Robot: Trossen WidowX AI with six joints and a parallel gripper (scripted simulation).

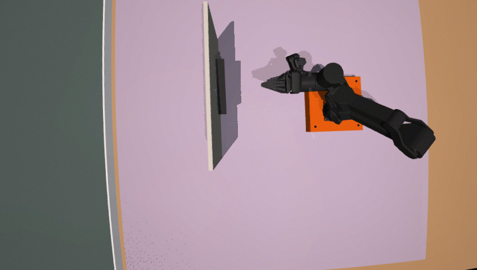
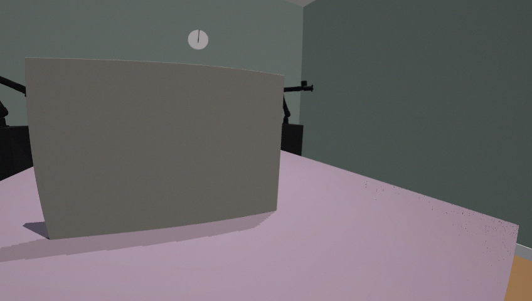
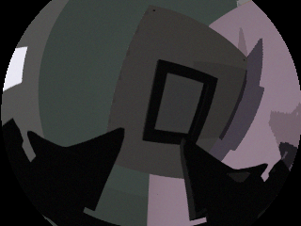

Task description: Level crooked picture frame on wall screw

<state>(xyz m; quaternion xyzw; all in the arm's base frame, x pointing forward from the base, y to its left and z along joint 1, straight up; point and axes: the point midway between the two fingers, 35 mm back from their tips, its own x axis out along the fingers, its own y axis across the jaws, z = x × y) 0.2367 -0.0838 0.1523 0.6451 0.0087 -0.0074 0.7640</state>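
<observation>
Now: the picture frame 13 cm ahead of my gripper tip, 6 cm below it and 1 cm to the right of it. From my gripper tip the other things lie so: wall panel (15 cm ahead, 7 cm below, 1 cm to the left).
</observation>
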